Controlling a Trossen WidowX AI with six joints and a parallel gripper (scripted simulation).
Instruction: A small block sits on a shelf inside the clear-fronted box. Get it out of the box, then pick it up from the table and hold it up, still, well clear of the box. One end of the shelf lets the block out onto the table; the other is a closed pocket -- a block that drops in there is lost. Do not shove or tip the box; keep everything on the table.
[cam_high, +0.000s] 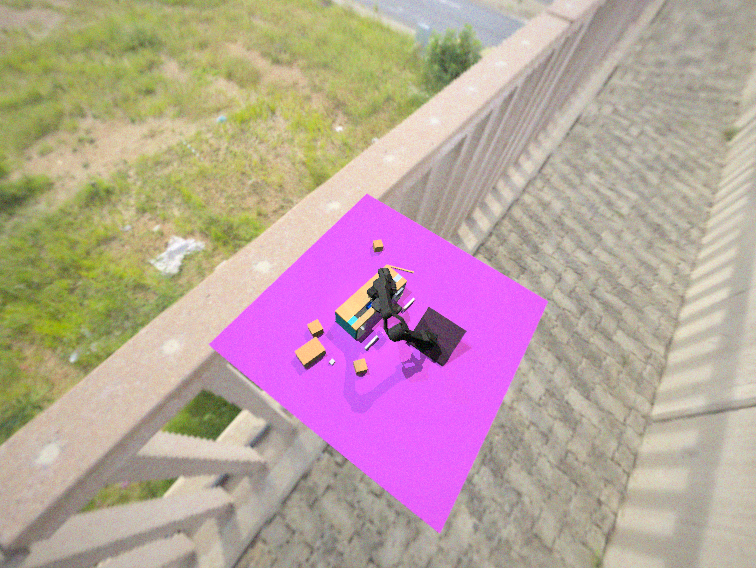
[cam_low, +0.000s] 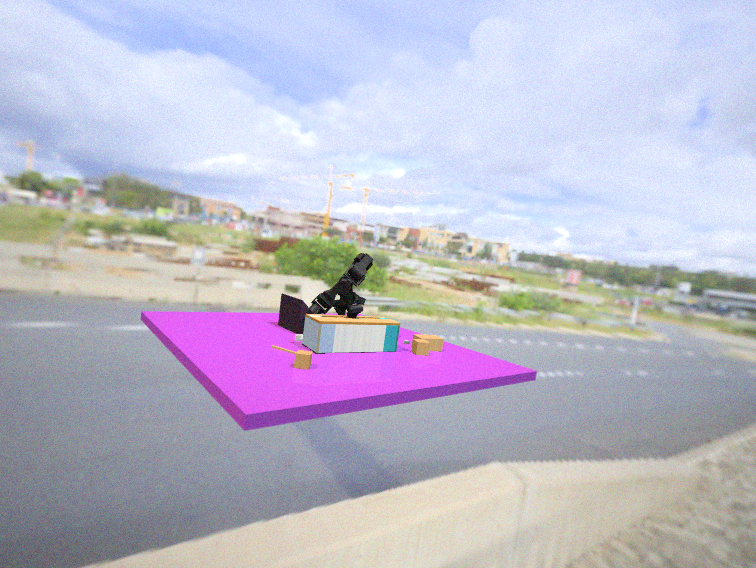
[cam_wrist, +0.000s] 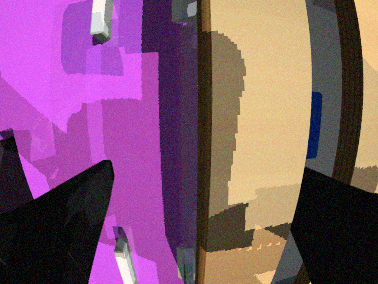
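The blue block lies 5 cm ahead of my gripper tip and 1 cm to the left of it. Round my gripper tip: thin orange stick 33 cm to the right, 8 cm below, 2 cm ahead.
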